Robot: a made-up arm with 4 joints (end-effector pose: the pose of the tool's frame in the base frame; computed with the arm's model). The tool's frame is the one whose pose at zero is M. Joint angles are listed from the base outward.
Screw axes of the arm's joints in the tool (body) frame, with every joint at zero. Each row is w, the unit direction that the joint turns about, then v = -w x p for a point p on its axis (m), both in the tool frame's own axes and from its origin. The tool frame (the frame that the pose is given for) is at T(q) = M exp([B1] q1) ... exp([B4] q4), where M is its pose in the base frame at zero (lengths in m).
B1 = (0, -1, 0, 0.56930, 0.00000, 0.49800)
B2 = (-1, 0, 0, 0.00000, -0.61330, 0.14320)
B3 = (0, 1, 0, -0.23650, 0.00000, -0.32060)
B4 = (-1, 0, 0, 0.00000, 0.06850, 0.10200)
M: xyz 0.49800 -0.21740 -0.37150 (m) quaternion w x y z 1 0 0 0
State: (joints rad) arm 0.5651 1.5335 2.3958 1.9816
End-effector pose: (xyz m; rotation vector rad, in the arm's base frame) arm -0.1678 -0.4905 0.0513 -1.1294 2.5062 0.2782
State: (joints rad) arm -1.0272 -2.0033 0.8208 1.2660
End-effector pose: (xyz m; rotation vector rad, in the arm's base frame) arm 0.4317 0.5994 0.1560 1.0535 0.8675 0.4019
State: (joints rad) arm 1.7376 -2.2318 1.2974 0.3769
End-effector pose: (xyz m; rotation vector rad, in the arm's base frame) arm -0.4167 0.5784 0.1964 -0.0831 -0.6543 2.1535
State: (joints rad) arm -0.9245 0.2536 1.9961 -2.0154
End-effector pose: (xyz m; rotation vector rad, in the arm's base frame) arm -0.5407 -0.2551 0.2201 0.0990 1.3549 -2.4937
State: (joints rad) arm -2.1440 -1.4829 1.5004 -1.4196
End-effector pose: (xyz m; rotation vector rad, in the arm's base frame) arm -0.0149 0.6365 0.4391 -0.8648 -0.9503 1.4812
